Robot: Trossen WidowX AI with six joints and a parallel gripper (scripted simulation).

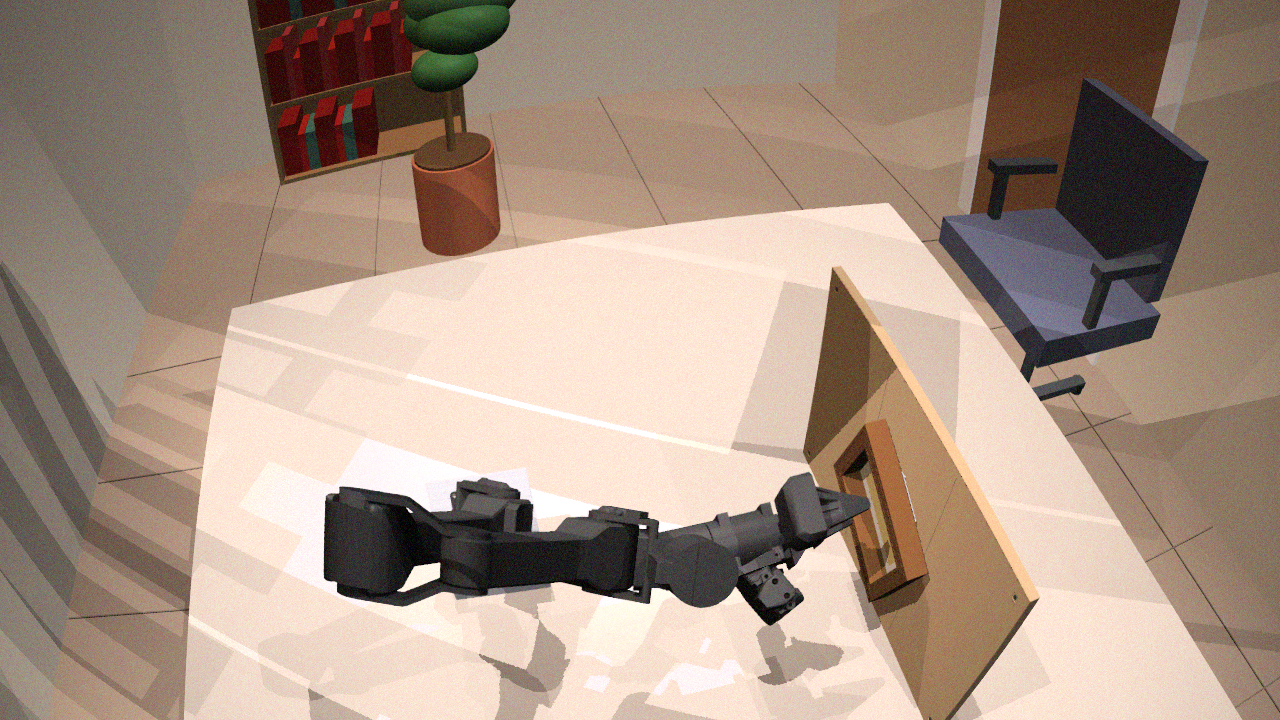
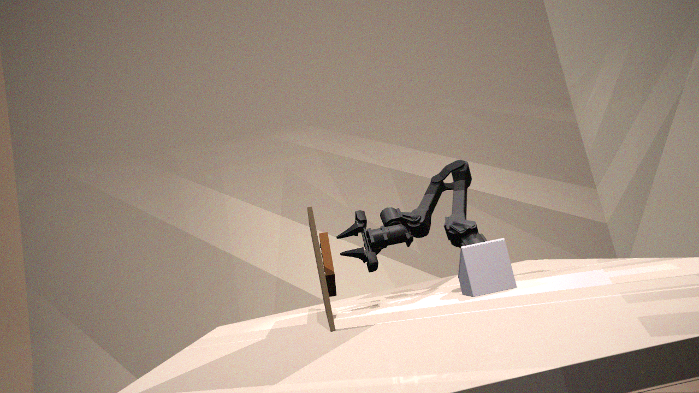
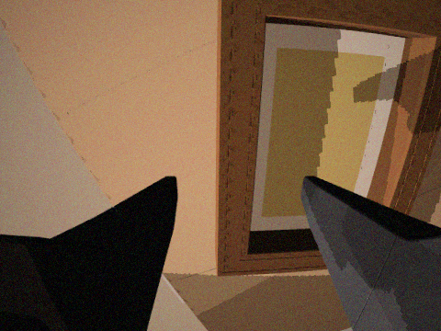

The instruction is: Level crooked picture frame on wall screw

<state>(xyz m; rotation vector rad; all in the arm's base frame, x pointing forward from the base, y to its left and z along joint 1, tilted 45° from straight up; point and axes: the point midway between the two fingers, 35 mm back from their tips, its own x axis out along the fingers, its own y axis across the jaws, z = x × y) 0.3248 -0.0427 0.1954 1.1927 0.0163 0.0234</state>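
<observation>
My gripper tip is now 5 cm short of the picture frame, 5 cm above it and 2 cm to the right of it. From my gripper tip the other things lie so: board wall (6 cm ahead, 5 cm below, 2 cm to the left).
</observation>
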